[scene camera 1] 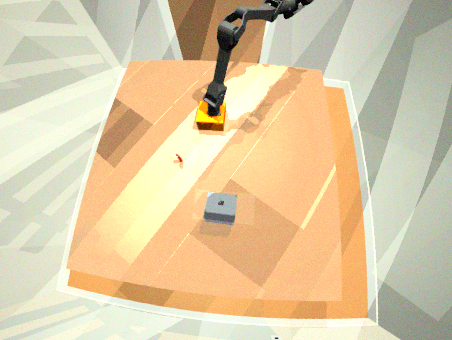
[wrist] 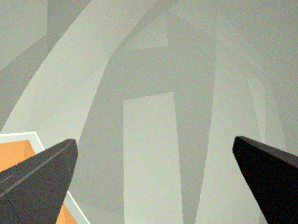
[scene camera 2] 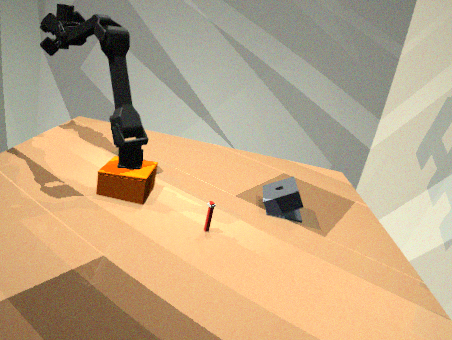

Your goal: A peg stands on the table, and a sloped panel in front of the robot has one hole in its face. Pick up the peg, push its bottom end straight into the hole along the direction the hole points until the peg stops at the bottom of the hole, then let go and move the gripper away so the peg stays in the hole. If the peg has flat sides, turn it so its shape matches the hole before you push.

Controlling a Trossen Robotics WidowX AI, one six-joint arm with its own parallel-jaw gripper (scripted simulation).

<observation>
same spot on grey sloped panel: (scene camera 1: 213, 211) = (scene camera 2: 294, 187)
</observation>
